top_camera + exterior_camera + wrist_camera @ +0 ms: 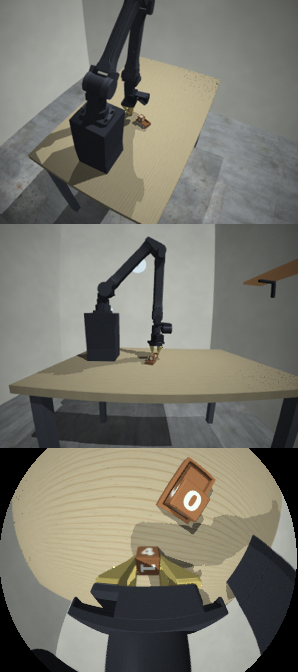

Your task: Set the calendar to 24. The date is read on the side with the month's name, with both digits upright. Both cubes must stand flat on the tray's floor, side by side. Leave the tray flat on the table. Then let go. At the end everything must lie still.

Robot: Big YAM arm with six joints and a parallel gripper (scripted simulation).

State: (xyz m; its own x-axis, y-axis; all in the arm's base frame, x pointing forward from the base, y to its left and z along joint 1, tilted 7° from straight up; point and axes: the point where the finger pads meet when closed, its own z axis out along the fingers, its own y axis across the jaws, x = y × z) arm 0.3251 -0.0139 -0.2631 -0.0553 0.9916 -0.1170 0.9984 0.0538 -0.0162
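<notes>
My gripper is now right at the brown digit cube. The rest, counted from my hand: brown tray (10 cm to the right, 4 cm behind, 1 cm below).
</notes>
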